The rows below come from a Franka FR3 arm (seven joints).
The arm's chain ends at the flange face. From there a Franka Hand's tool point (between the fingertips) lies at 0.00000 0.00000 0.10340 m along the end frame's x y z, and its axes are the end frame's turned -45 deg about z.
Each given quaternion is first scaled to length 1.
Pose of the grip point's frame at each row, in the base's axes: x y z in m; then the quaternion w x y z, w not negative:
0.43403, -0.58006, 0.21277, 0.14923, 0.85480, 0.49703, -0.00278
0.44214, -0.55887, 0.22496, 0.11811, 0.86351, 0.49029, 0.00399
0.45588, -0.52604, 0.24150, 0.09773, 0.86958, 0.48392, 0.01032
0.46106, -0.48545, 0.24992, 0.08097, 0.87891, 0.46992, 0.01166
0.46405, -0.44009, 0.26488, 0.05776, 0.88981, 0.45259, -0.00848
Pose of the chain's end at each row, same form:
0.41918, -0.55339, 0.31156, 0.13893, 0.97994, 0.13208, 0.05454
0.42945, -0.53818, 0.32547, 0.10759, 0.98541, 0.12252, 0.04889
0.44424, -0.50950, 0.34290, 0.08634, 0.98857, 0.11431, 0.04693
0.45107, -0.47187, 0.35194, 0.07034, 0.99184, 0.09781, 0.04176
0.46020, -0.42867, 0.36758, 0.05661, 0.99527, 0.07762, 0.01427

